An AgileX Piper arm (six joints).
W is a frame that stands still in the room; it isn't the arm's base.
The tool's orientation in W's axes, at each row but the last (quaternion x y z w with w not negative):
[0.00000, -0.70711, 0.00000, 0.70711]
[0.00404, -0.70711, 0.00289, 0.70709]
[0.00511, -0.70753, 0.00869, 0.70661]
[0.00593, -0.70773, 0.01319, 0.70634]
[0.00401, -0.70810, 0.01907, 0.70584]
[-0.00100, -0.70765, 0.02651, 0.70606]
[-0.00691, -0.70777, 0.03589, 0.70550]
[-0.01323, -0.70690, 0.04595, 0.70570]
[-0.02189, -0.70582, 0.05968, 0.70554]
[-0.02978, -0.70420, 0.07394, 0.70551]
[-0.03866, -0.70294, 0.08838, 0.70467]
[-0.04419, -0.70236, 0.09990, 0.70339]
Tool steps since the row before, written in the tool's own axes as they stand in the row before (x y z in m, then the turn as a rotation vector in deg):
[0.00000, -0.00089, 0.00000, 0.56, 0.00, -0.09]
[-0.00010, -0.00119, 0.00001, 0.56, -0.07, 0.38]
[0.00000, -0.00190, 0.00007, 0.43, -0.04, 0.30]
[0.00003, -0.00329, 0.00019, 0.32, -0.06, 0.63]
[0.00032, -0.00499, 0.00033, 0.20, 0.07, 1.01]
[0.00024, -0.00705, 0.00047, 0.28, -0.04, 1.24]
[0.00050, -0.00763, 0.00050, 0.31, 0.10, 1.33]
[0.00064, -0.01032, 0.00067, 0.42, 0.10, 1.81]
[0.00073, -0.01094, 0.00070, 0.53, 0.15, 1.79]
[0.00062, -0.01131, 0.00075, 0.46, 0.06, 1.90]
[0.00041, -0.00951, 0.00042, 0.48, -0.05, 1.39]
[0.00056, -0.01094, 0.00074, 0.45, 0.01, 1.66]
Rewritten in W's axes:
[0.00000, -0.00089, 0.00000, 0.09, 0.00, 0.56]
[0.00000, -0.00119, -0.00010, -0.38, -0.07, 0.56]
[-0.00003, -0.00190, 0.00001, -0.30, -0.04, 0.43]
[-0.00010, -0.00329, 0.00006, -0.63, -0.07, 0.32]
[-0.00017, -0.00499, 0.00043, -1.01, 0.04, 0.20]
[-0.00022, -0.00705, 0.00051, -1.24, -0.07, 0.28]
[-0.00019, -0.00760, 0.00096, -1.33, 0.06, 0.30]
[-0.00020, -0.01025, 0.00150, -1.81, 0.05, 0.41]
[-0.00012, -0.01080, 0.00199, -1.80, 0.11, 0.51]
[-0.00004, -0.01112, 0.00227, -1.90, 0.01, 0.46]
[0.00025, -0.00929, 0.00211, -1.38, -0.06, 0.49]
[0.00012, -0.01062, 0.00277, -1.66, -0.03, 0.45]

